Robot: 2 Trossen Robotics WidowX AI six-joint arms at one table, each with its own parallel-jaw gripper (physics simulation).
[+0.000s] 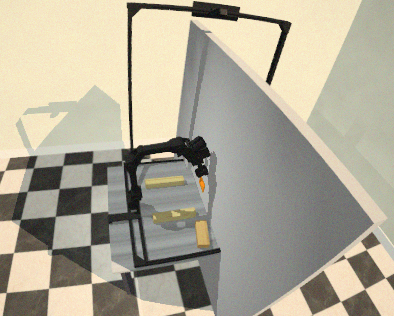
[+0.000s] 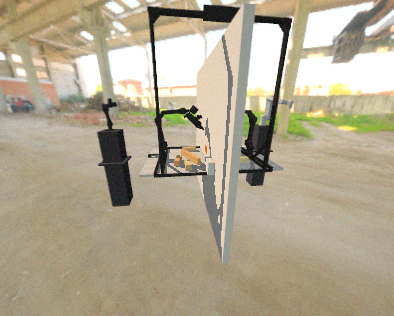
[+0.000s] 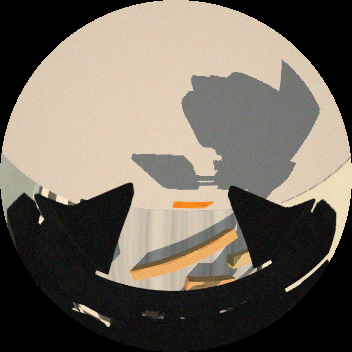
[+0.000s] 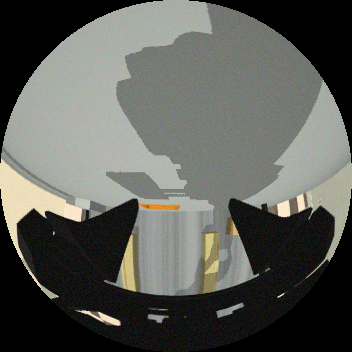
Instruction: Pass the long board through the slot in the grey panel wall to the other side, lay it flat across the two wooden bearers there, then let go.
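Places are measured from the left arm's base along level axes (x right, y up, z back), in metres.
Where they show: left gripper, fingertip midpoint: [image 2: 203, 129] [image 3: 182, 189]; right gripper, fingertip midpoint: [image 4: 185, 204]; right arm's base, origin of the base link: [image 1: 133, 205] [image 2: 249, 154].
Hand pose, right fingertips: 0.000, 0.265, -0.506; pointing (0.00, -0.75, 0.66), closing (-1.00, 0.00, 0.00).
Observation:
Each offset is from my right fingertips to the top centre of the thing, as dx, dy, dz. "*": to the spot under its first point.
The long board @[+0.039, -0.226, +0.232] [image 2: 191, 155] [image 3: 185, 254] lies on the table at the left arm's side of the grey panel wall [image 1: 260, 150] [image 2: 214, 95] [image 3: 90, 100] [image 4: 60, 125]. The slot @[* +0.055, -0.206, +0.033] [image 1: 202, 184] [image 2: 206, 149] [image 3: 192, 204] [image 4: 162, 206] shows as an orange patch low in the wall. Two wooden bearers @[+0.157, -0.240, -0.190] [image 1: 165, 182] @[-0.107, -0.240, -0.180] [image 4: 210, 260] lie parallel on the right arm's side, with no board across them. My left gripper [image 2: 202, 126] [image 3: 182, 189] is open and empty, above the board's level near the wall. My right gripper [image 1: 201, 172] [image 4: 185, 204] is open and empty, near the wall above the slot.
A wooden block @[-0.253, -0.246, -0.050] [image 1: 202, 234] [image 4: 231, 226] lies beside the wall on the bearers' side. On the board's side, an orange block @[+0.128, -0.235, +0.351] [image 2: 177, 161] and a yellow block @[+0.258, -0.234, +0.270] [image 2: 188, 165] lie near the board. A black frame [image 1: 130, 75] [image 2: 154, 65] rises around the table.

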